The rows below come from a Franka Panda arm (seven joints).
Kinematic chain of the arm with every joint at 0, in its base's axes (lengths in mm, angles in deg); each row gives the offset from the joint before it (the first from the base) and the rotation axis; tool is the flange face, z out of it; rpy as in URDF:
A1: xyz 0 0 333 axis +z
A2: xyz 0 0 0 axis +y
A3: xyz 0 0 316 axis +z
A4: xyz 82.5 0 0 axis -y
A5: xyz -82.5 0 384 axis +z
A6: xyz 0 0 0 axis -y
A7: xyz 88 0 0 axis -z
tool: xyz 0 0 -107 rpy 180 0 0
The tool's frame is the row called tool.
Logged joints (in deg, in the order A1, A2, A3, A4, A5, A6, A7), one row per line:
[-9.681 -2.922 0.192 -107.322 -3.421 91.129 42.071]
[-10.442 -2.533 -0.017 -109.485 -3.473 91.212 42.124]
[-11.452 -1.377 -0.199 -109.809 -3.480 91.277 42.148]
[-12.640 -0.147 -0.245 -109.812 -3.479 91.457 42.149]
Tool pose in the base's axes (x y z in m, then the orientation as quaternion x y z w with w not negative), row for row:
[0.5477 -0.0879 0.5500 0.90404 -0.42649 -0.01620 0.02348]
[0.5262 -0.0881 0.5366 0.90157 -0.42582 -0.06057 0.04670]
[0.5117 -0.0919 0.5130 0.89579 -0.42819 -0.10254 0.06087]
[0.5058 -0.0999 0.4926 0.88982 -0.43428 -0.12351 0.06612]
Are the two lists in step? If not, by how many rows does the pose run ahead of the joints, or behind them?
The pose runs 2 rows behind the joints: the pose in row i belongs to the joints in row i - 2.
